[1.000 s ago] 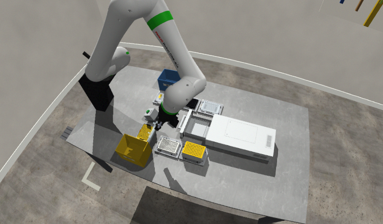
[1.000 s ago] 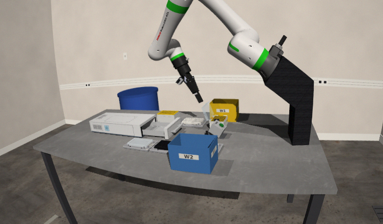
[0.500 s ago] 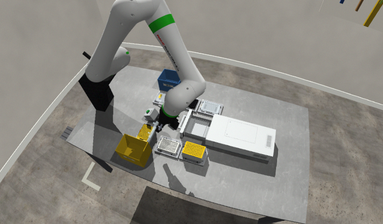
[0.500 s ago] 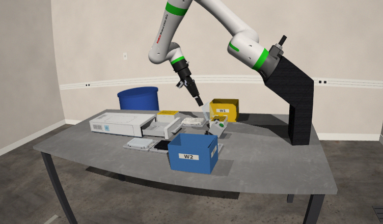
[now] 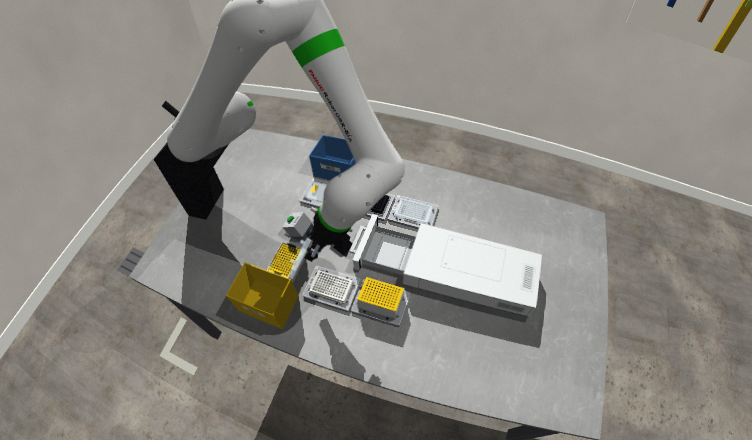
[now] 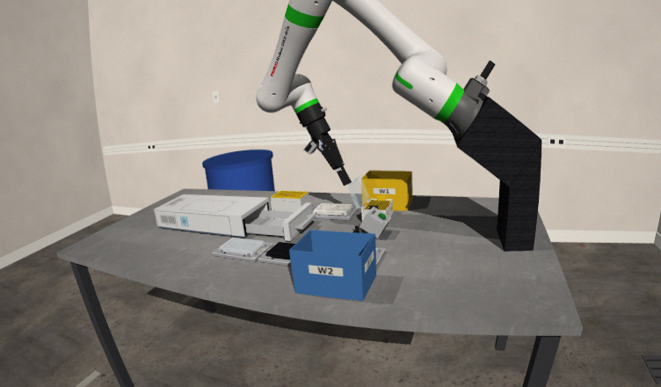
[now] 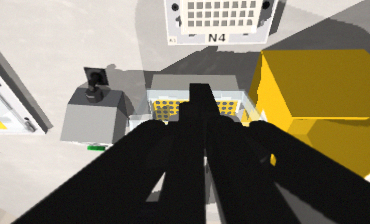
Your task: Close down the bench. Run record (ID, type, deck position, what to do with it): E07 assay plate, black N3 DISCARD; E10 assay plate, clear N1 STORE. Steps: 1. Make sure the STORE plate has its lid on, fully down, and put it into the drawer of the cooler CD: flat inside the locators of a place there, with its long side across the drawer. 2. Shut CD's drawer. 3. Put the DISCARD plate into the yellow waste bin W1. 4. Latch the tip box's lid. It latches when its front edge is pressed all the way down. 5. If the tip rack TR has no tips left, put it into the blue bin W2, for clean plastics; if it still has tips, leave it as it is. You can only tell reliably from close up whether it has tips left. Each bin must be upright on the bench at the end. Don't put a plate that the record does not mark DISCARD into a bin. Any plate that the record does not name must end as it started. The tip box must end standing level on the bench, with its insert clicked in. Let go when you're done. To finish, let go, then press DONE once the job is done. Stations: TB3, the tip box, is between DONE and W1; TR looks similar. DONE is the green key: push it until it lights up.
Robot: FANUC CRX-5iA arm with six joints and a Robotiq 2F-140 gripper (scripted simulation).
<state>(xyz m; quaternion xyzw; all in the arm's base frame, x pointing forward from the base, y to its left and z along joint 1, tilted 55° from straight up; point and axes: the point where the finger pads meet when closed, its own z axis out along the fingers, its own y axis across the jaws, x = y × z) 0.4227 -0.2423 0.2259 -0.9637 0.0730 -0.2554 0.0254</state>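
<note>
Right now my hand is 60 mm past the clear tip box lid, 60 mm above it and 10 mm to the right of it. Also, from my hand: yellow tip rack TR: 210 mm ahead, 100 mm below, 70 mm to the right; white plate: 130 mm below, 50 mm ahead, 40 mm to the right; yellow bin W1: 160 mm behind, 120 mm to the right, 120 mm below.
</note>
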